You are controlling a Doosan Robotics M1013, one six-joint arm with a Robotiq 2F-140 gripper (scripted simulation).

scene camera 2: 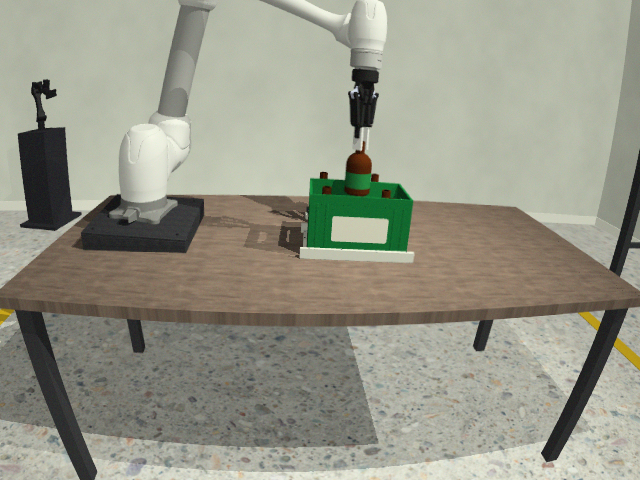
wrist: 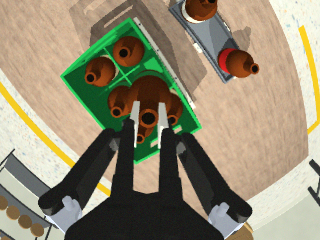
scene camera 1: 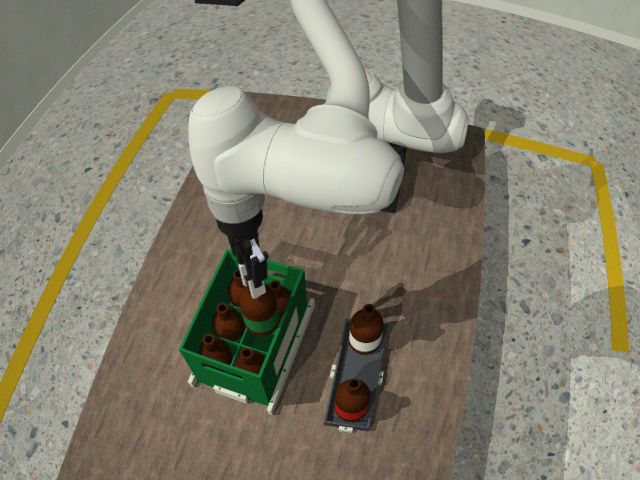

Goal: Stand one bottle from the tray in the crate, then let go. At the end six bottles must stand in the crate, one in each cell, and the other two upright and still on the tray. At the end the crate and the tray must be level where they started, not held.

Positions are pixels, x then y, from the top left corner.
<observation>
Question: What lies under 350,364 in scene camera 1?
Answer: A grey tray.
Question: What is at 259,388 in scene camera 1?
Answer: A green crate.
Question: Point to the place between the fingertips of my gripper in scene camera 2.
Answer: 360,149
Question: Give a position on a green crate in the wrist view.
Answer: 96,104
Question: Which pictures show my gripper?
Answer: Scene camera 2, the wrist view and scene camera 1: all of them.
</observation>
